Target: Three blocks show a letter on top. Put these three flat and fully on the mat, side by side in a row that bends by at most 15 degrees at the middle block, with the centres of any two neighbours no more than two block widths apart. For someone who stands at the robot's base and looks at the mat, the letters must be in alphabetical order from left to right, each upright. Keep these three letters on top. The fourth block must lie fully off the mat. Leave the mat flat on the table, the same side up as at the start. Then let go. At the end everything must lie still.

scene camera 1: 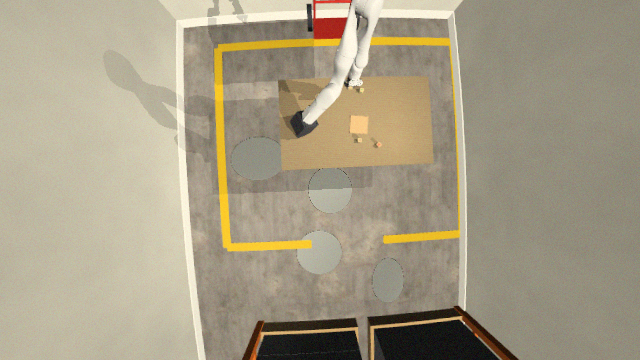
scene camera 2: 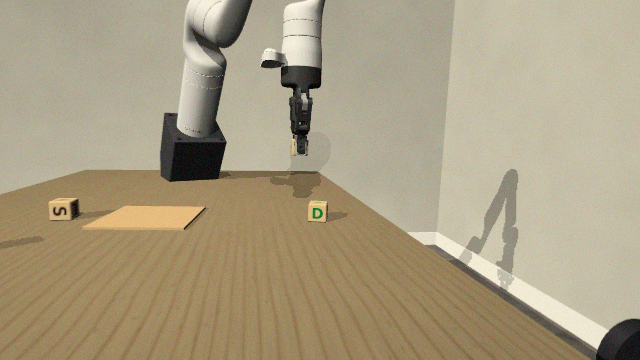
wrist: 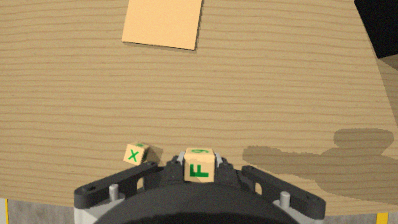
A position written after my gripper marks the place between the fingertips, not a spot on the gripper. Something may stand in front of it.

Note:
In view: my gripper (scene camera 2: 299, 154) and a tan mat (scene camera 2: 128, 217).
My gripper also shows in the wrist view (wrist: 199, 160).

